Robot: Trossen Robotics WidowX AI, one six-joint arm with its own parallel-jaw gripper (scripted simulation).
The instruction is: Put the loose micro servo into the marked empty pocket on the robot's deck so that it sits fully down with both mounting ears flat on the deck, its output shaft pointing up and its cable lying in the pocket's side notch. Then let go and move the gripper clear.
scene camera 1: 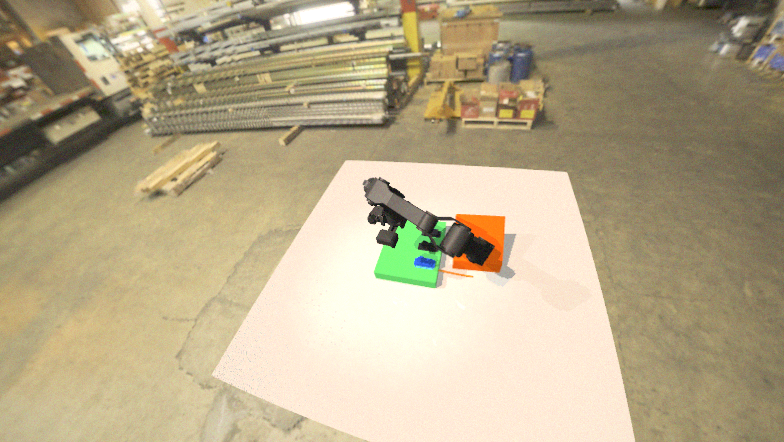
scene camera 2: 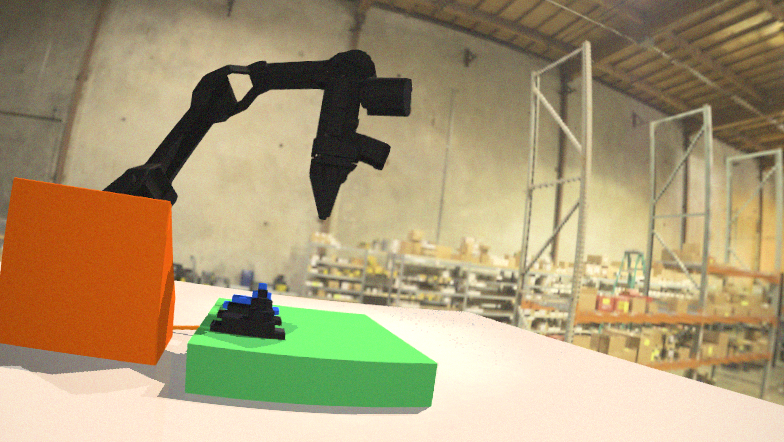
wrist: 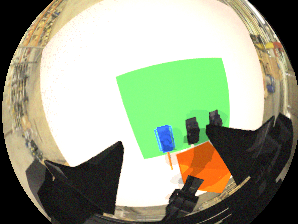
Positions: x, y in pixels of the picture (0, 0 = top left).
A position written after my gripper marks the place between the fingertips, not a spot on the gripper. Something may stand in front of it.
my gripper: scene camera 1 398, 237; scene camera 2 323, 218; wrist 166, 138
same spot on green deck: (scene camera 1: 396, 264) = (scene camera 2: 322, 315)
